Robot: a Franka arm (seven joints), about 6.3 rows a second.
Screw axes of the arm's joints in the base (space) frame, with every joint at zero. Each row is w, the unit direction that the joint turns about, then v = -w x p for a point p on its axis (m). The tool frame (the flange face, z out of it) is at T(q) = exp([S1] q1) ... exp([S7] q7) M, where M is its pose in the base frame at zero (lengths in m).
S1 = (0, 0, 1, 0.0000, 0.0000, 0.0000)
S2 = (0, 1, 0, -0.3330, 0.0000, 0.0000)
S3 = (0, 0, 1, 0.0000, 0.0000, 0.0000)
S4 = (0, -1, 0, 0.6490, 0.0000, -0.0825)
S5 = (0, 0, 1, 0.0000, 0.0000, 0.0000)
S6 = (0, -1, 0, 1.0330, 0.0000, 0.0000)
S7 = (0, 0, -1, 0.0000, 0.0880, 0.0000)
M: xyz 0.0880 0.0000 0.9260 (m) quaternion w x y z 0 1 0 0
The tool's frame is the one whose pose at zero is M.
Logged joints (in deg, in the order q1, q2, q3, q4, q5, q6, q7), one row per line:
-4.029 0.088 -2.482 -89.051 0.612 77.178 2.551
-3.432 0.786 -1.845 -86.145 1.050 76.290 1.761
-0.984 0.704 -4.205 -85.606 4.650 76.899 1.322
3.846 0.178 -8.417 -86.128 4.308 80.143 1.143
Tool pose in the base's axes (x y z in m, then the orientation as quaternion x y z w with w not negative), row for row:
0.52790 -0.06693 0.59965 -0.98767 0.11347 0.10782 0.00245
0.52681 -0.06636 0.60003 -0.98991 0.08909 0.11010 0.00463
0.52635 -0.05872 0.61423 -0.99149 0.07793 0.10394 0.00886
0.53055 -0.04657 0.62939 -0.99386 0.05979 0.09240 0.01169
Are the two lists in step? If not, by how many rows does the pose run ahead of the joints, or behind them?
The pose runs 2 rows behind the joints: the pose in row i belongs to the joints in row i - 2.
